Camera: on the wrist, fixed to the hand. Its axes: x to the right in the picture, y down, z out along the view.
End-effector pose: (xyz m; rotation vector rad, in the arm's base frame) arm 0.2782 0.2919 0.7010 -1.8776 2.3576 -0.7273
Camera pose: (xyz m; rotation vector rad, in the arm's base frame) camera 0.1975 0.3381 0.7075 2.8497 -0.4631 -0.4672
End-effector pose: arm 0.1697 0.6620 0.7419 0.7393 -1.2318 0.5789
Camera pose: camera 0.1354 0.7479 0.7298 1.1127 -0.8881 -1.1931
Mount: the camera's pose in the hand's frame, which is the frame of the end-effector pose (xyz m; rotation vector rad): -0.0199 0.0783 -0.0466 -0.5487 -0.5366 -1.4968
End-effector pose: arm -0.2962 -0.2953 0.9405 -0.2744 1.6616 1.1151
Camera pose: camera -0.3691 -0.2961 0.9987 -1.1935 0.3171 0.3334
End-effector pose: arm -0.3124 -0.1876 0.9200 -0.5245 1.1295 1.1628
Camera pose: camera -0.4025 -0.2060 0.9356 -1.1055 -0.2165 0.1732
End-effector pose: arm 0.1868 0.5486 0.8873 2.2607 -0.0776 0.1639
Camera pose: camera 0.1541 0.5343 0.9735 1.2740 1.0990 -1.0927
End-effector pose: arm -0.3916 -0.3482 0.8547 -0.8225 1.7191 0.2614
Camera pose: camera -0.4753 -0.3097 0.8693 -1.9755 0.2206 -0.1032
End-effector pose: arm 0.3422 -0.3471 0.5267 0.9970 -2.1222 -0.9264
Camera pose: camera 0.3573 -0.3093 0.6106 -1.8193 0.7918 2.0954
